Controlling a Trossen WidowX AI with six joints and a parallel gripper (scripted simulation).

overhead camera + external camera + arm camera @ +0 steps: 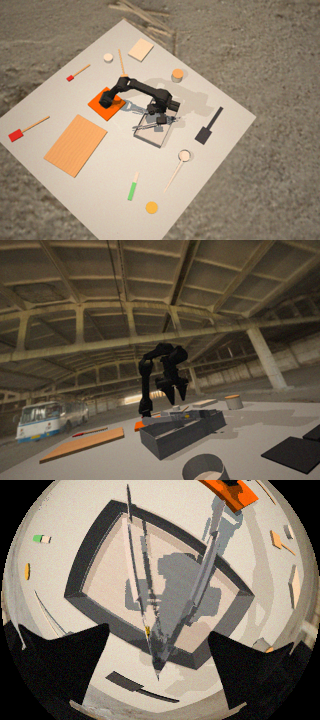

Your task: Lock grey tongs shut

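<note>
Now: the roasting tin 10 cm below my gripper tip, 1 cm to the right of it and 1 cm behind it. From my gripper tip the other things lie so: green-handled tool (41 cm to the right, 16 cm ahead, 12 cm below); black spatula (27 cm ahead, 22 cm to the left, 12 cm below); wooden board (48 cm to the right, 28 cm behind, 12 cm below).
</note>
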